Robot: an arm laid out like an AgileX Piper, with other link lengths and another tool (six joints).
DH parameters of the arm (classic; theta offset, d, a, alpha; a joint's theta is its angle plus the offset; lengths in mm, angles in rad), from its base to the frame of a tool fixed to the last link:
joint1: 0 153.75 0 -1.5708
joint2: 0.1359 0 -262.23 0
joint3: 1.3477 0 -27.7 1.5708
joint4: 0 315.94 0 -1.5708
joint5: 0 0 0 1.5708
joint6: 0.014 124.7 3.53 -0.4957
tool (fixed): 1.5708 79.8 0 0
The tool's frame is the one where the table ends.
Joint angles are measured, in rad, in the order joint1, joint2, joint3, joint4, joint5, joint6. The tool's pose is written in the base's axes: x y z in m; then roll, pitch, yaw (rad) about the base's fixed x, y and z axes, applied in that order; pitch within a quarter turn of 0, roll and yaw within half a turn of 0. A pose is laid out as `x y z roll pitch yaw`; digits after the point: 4 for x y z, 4 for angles.
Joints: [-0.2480 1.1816 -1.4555 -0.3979 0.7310 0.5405]
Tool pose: 0.3934 -0.1141 0.4867 1.7829 -0.2883 1.4856
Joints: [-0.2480 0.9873 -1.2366 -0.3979 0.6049 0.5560]
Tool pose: 0.3572 -0.0968 0.4805 1.6861 -0.2674 1.5539
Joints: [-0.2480 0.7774 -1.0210 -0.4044 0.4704 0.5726]
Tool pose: 0.3180 -0.0780 0.4739 1.5673 -0.2282 1.6279
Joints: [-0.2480 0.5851 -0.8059 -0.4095 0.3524 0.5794]
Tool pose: 0.2876 -0.0618 0.4499 1.4879 -0.1876 1.6867
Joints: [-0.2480 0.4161 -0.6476 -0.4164 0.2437 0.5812]
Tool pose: 0.2610 -0.0468 0.4390 1.3916 -0.1286 1.7413
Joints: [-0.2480 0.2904 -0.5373 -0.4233 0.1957 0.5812]
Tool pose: 0.2430 -0.0385 0.4257 1.3428 -0.0923 1.7630
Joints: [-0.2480 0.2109 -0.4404 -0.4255 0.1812 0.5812]
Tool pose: 0.2378 -0.0361 0.4005 1.3483 -0.0905 1.7675
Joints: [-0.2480 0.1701 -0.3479 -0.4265 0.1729 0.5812]
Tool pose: 0.2417 -0.0364 0.3664 1.3892 -0.1077 1.7664
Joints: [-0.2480 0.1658 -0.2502 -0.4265 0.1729 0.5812]
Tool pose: 0.2514 -0.0389 0.3188 1.4744 -0.1473 1.7556
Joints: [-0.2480 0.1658 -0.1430 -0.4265 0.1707 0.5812]
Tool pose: 0.2577 -0.0403 0.2648 1.5717 -0.1907 1.7401
